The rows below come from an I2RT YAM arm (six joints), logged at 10 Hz.
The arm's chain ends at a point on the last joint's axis. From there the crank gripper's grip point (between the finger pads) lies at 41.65 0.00 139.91 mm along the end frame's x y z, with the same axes.
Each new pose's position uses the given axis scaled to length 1; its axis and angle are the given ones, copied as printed.
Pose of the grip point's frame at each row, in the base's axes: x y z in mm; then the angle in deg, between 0 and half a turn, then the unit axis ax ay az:
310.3 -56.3 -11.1 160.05 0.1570 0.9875 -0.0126
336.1 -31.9 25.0 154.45 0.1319 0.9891 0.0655
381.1 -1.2 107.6 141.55 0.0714 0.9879 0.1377
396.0 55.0 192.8 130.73 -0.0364 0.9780 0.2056
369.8 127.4 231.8 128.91 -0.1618 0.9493 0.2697
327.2 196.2 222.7 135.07 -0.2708 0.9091 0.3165
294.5 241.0 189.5 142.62 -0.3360 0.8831 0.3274
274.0 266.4 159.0 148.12 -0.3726 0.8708 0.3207
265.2 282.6 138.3 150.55 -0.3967 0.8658 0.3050
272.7 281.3 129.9 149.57 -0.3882 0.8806 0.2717
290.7 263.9 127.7 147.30 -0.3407 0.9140 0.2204
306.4 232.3 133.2 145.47 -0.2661 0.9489 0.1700
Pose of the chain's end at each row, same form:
300.9 -57.8 134.6 160.05 0.1570 0.9875 -0.0126
310.3 -52.7 167.2 154.45 0.1319 0.9891 0.0655
324.9 -37.7 237.3 141.55 0.0714 0.9879 0.1377
321.1 0.6 305.7 130.73 -0.0364 0.9780 0.2056
300.8 53.1 336.8 128.91 -0.1618 0.9493 0.2697
282.1 108.9 330.7 135.07 -0.2708 0.9091 0.3165
271.8 153.8 304.3 142.62 -0.3360 0.8831 0.3274
265.2 184.6 279.6 148.12 -0.3726 0.8708 0.3207
261.3 206.7 262.9 150.55 -0.3967 0.8658 0.3050
262.0 212.2 258.1 149.57 -0.3882 0.8806 0.2717
267.1 205.2 259.2 147.30 -0.3407 0.9140 0.2204
271.6 185.2 266.9 145.47 -0.2661 0.9489 0.1700

